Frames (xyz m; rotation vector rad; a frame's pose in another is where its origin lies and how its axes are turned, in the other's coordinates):
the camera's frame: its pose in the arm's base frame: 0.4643 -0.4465 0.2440 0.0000 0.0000 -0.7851
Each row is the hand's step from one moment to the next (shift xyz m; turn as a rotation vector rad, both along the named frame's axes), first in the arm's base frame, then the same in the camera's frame.
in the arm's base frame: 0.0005 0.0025 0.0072 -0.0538 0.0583 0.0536
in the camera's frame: -0.0014 0.0021 0.0072 -0.0793 0.0032 0.0536
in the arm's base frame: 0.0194 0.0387 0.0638 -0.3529 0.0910 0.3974
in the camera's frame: -0.0136 0.0411 0.0638 -0.3139 -0.1851 0.3974
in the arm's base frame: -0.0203 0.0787 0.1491 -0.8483 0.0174 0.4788
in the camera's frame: -0.0700 0.0413 0.1491 -0.6123 -0.5874 0.4788
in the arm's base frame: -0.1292 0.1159 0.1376 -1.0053 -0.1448 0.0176
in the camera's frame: -0.1733 -0.0094 0.1376 -0.6087 -0.8131 0.0176
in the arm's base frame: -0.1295 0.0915 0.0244 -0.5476 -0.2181 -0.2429
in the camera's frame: -0.1563 -0.0268 0.0244 -0.2332 -0.5414 -0.2429
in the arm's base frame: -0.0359 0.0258 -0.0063 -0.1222 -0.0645 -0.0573
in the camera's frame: -0.0436 -0.0071 -0.0063 -0.0408 -0.1320 -0.0573
